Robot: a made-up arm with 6 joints. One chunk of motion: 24 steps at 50 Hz.
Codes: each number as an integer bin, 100 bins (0 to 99) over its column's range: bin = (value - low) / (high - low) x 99, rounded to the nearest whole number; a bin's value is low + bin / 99 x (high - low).
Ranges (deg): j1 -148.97..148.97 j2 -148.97..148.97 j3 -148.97..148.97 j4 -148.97..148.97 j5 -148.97..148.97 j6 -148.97..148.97
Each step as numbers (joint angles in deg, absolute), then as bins.
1 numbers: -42.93 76.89 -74.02 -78.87 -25.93 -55.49
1 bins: 35 75 25 23 41 31
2 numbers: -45.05 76.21 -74.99 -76.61 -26.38 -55.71
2 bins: 35 75 25 24 41 31
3 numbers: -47.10 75.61 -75.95 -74.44 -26.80 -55.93
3 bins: 34 75 24 25 41 31
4 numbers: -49.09 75.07 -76.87 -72.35 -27.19 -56.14
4 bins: 33 74 24 25 40 31
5 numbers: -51.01 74.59 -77.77 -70.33 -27.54 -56.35
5 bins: 33 74 24 26 40 31
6 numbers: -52.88 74.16 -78.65 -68.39 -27.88 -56.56
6 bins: 32 74 23 27 40 31
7 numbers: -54.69 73.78 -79.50 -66.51 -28.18 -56.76
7 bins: 31 74 23 27 40 31
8 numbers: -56.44 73.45 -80.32 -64.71 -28.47 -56.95
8 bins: 31 74 23 28 40 31
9 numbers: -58.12 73.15 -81.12 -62.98 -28.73 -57.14
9 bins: 30 74 23 29 40 31
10 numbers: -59.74 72.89 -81.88 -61.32 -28.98 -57.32
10 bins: 30 74 22 29 40 30
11 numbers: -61.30 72.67 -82.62 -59.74 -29.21 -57.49
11 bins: 29 74 22 30 40 30
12 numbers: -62.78 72.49 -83.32 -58.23 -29.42 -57.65
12 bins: 29 74 22 30 40 30
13 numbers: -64.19 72.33 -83.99 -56.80 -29.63 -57.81
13 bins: 28 74 22 31 40 30
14 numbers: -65.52 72.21 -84.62 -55.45 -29.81 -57.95
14 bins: 28 73 21 31 40 30
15 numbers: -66.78 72.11 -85.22 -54.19 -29.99 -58.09
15 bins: 27 73 21 31 40 30
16 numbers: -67.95 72.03 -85.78 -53.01 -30.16 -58.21
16 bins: 27 73 21 32 39 30
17 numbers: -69.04 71.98 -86.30 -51.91 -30.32 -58.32
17 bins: 27 73 21 32 39 30
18 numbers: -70.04 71.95 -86.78 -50.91 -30.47 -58.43
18 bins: 26 73 21 33 39 30
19 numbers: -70.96 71.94 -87.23 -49.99 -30.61 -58.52
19 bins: 26 73 21 33 39 30
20 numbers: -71.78 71.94 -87.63 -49.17 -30.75 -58.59
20 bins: 26 73 20 33 39 30
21 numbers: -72.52 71.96 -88.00 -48.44 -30.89 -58.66
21 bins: 25 73 20 33 39 30
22 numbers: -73.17 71.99 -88.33 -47.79 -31.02 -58.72
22 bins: 25 73 20 34 39 30
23 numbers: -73.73 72.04 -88.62 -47.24 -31.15 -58.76
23 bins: 25 73 20 34 39 30
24 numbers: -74.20 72.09 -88.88 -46.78 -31.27 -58.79
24 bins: 25 73 20 34 39 30
